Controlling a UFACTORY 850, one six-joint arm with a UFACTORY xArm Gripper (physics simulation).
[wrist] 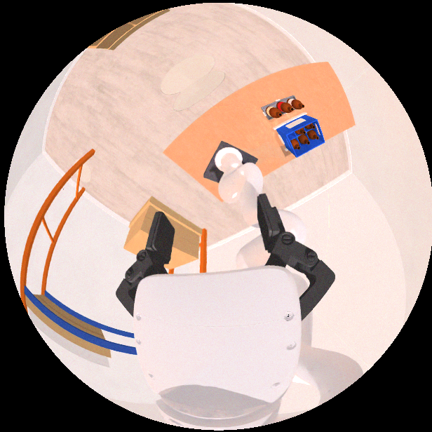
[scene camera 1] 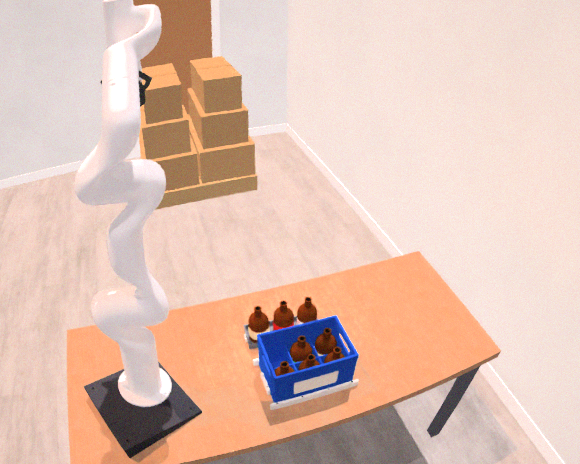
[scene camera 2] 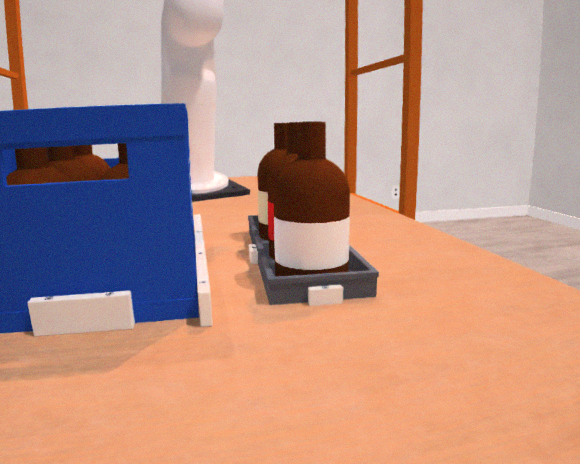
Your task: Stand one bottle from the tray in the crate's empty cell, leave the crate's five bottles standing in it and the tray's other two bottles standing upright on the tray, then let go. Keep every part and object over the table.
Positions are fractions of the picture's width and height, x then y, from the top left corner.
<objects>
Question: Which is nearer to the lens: the red-labelled bottle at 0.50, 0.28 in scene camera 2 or the cream-labelled bottle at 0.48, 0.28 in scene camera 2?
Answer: The red-labelled bottle.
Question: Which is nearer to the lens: the red-labelled bottle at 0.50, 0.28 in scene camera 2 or the pale-labelled bottle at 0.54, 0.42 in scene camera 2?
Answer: The pale-labelled bottle.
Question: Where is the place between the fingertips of my gripper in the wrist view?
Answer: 0.49, 0.49
</objects>
